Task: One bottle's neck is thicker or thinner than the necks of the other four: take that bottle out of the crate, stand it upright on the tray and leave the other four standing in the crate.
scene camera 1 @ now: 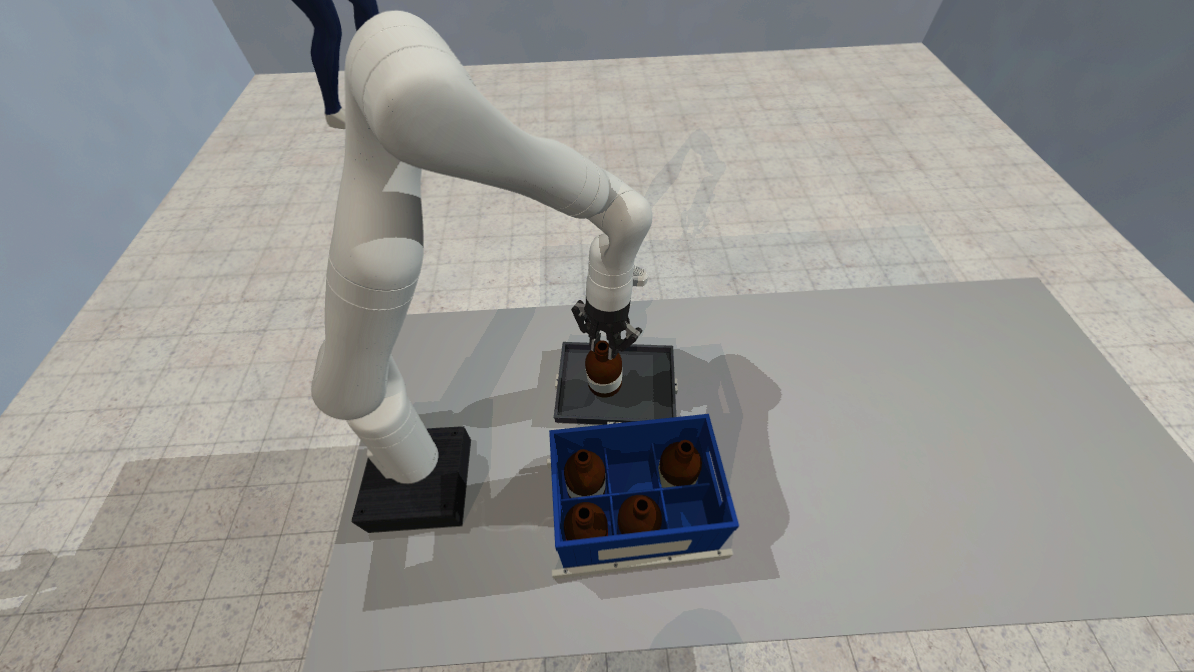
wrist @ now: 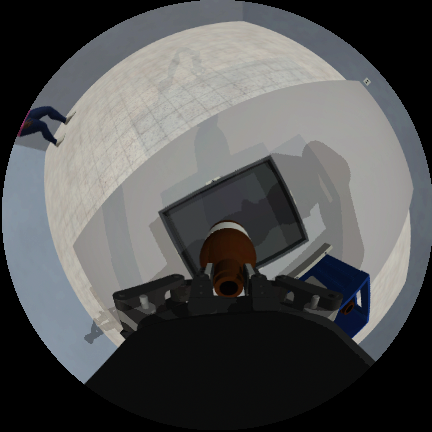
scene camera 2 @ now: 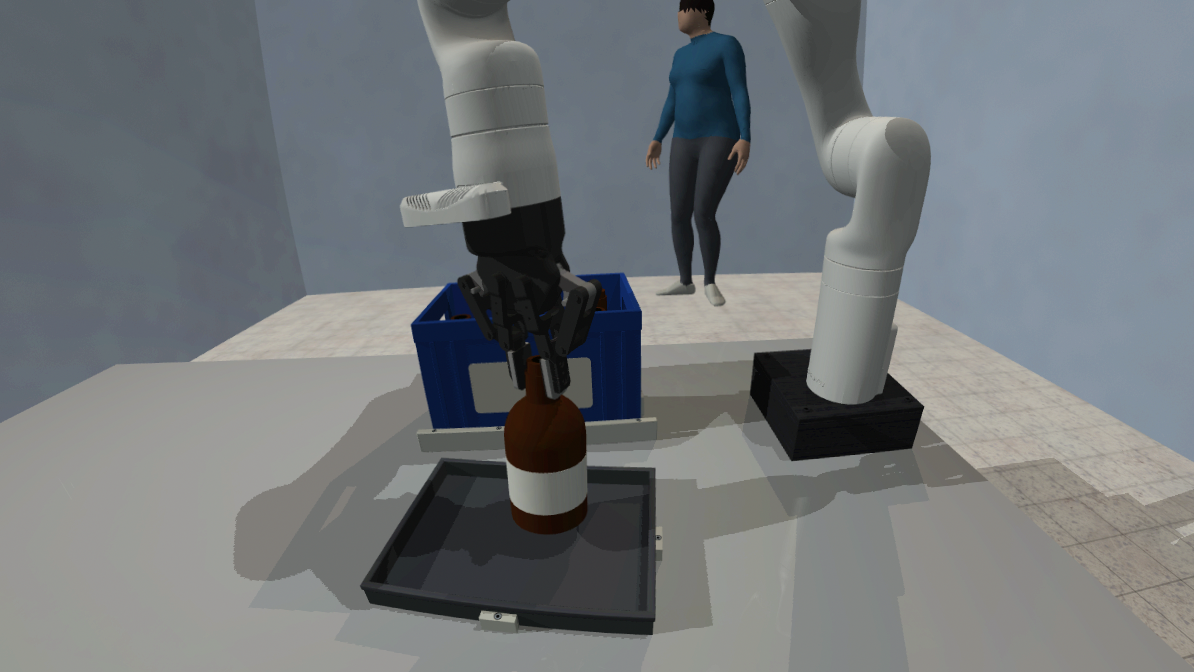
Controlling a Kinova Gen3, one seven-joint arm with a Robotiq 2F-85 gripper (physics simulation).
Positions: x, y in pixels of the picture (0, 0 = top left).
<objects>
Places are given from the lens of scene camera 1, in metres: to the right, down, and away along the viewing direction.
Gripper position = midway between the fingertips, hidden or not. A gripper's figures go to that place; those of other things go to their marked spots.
my gripper (scene camera 1: 603, 352): 0.01, 0.03, 0.92
dark tray (scene camera 1: 648, 389): 0.11, 0.12, 1.05
</objects>
